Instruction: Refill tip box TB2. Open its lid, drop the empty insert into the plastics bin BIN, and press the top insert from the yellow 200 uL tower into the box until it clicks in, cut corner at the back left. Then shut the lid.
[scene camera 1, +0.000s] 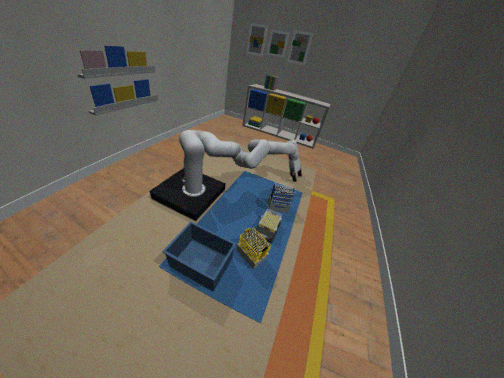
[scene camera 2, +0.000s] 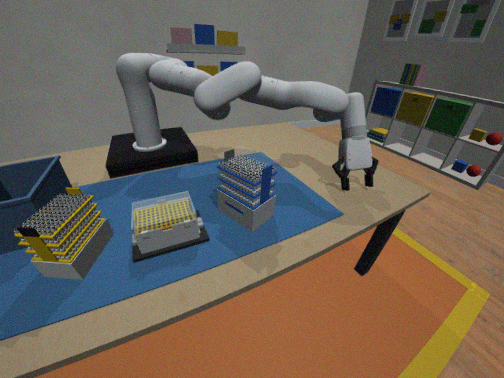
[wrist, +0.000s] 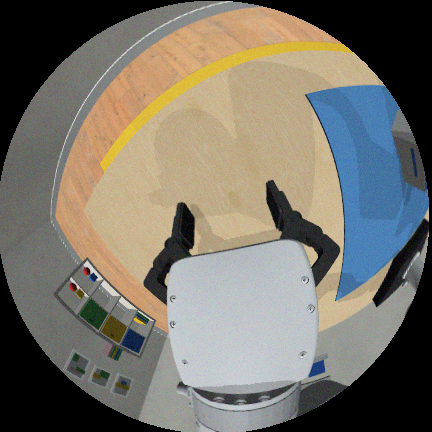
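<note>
My gripper (scene camera 1: 297, 176) (scene camera 2: 358, 186) (wrist: 226, 199) is open and empty, above the bare wood of the table, beyond the blue-insert tower and away from the tip box. The tip box (scene camera 1: 269, 225) (scene camera 2: 167, 237) stands on a dark base between the two towers. Its clear lid appears to be down over a yellow insert; its label cannot be read. The yellow tower (scene camera 1: 254, 246) (scene camera 2: 65, 225) holds several stacked yellow inserts full of tips on a grey base, with upright posts at its ends. The dark blue bin (scene camera 1: 192, 272) (scene camera 2: 47, 177) stands beside the yellow tower; its inside floor shows in scene camera 1.
A tower with blue inserts (scene camera 1: 281, 197) (scene camera 2: 247, 192) stands on the other side of the tip box; its grey base (wrist: 411, 160) shows at the wrist view's right edge. A blue mat (scene camera 1: 245, 295) (scene camera 2: 305, 202) (wrist: 365, 235) lies under them. The arm's black base (scene camera 1: 170, 192) (scene camera 2: 177, 152) stands behind.
</note>
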